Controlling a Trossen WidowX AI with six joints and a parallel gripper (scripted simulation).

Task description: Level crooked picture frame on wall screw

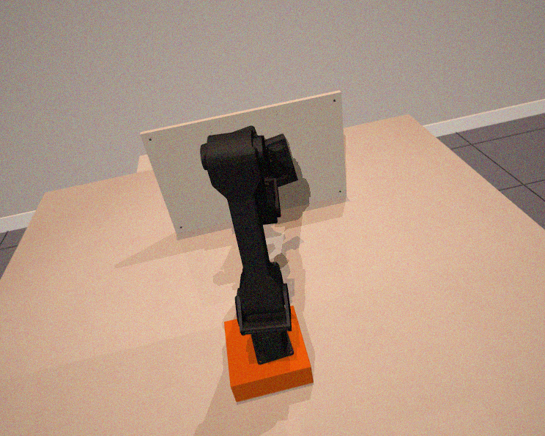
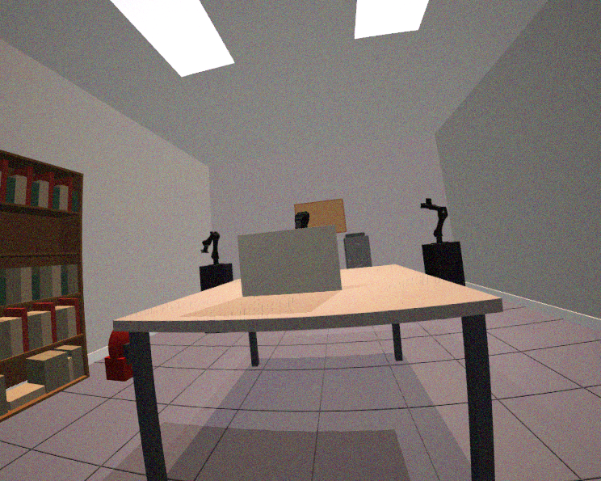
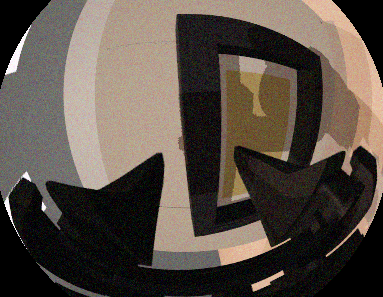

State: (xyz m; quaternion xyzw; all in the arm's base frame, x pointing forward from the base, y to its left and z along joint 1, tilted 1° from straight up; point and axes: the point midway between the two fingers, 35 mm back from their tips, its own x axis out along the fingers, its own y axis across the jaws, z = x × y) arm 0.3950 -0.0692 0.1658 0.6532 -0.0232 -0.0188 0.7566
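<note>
Now: gripper tip 50 mm above the picture frame and 10 mm to the left of it. From my gripper tip the other things lie so: wall board: 60 mm below, 10 mm ahead.
</note>
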